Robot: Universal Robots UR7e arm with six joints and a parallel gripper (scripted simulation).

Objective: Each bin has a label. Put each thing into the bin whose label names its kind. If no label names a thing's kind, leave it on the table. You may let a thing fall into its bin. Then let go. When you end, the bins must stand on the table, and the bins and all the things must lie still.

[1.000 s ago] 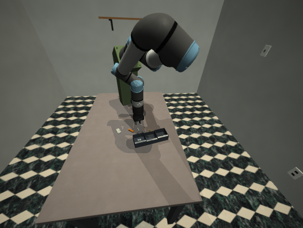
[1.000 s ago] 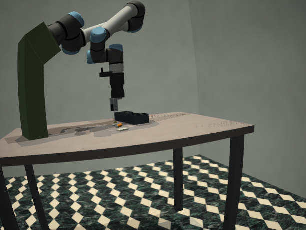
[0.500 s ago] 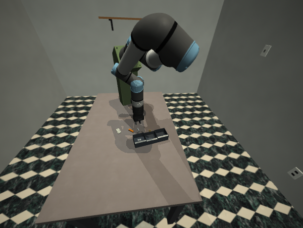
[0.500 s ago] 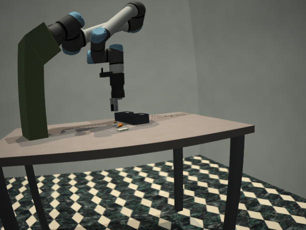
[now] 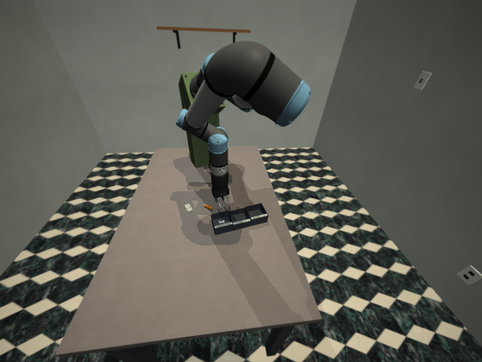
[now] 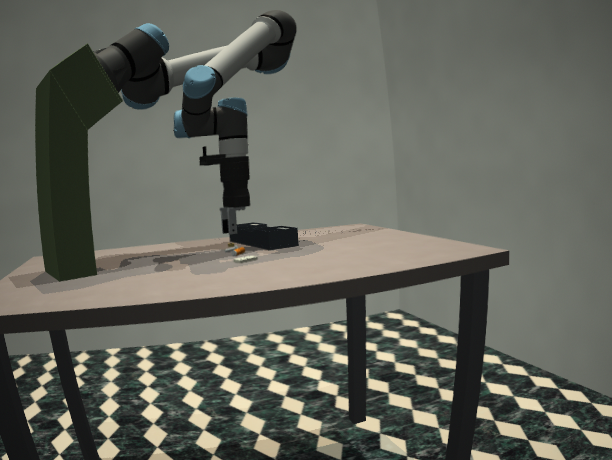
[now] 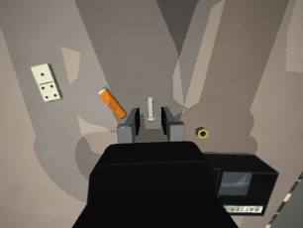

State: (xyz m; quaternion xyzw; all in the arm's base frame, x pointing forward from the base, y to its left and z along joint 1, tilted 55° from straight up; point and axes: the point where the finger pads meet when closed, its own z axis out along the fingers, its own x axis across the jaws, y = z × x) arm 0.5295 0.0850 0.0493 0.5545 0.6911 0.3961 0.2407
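Right now my hand is 10 mm short of the grey bolt and 60 mm above it. From my hand the other things lie so: orange battery 10 mm ahead, 60 mm to the right, 60 mm below; then brass nut 10 mm ahead, 90 mm to the left, 60 mm below; then dark three-compartment bin row 90 mm ahead, 100 mm to the left, 40 mm below.
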